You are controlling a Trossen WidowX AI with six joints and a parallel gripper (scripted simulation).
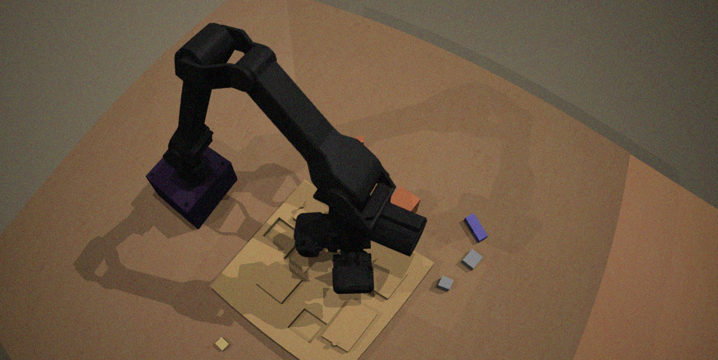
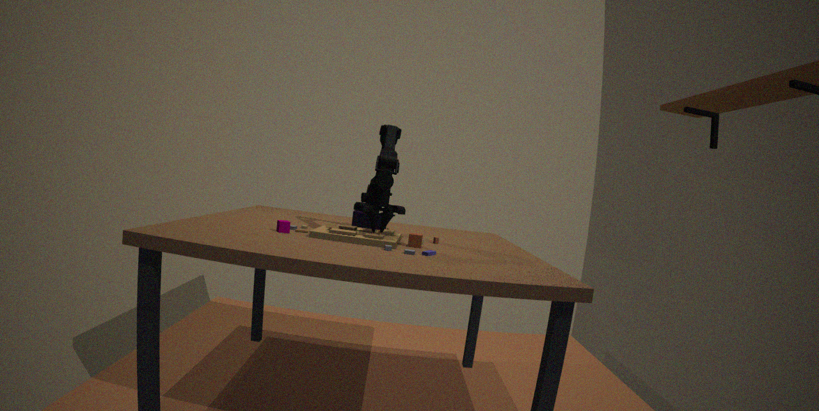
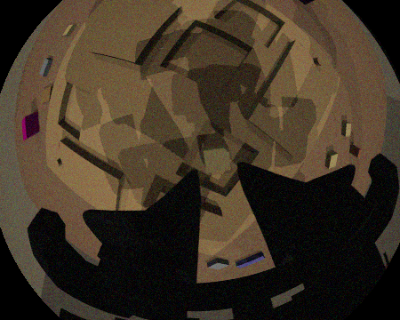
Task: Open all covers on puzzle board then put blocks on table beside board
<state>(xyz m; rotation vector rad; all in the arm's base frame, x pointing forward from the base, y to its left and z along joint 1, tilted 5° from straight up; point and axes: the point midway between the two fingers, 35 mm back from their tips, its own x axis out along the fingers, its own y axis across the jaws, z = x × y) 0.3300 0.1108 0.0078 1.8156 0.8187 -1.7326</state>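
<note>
My gripper tip is now 1 cm past the tan puzzle board, 6 cm to the left of it and 1 cm above it. The rest, counted from my gripper tip: blue-violet bar (13 cm ahead, 21 cm to the left, 3 cm below); small orange block (17 cm behind, 20 cm to the left, 2 cm below); orange cube (1 cm behind, 14 cm to the left, 1 cm below).
</note>
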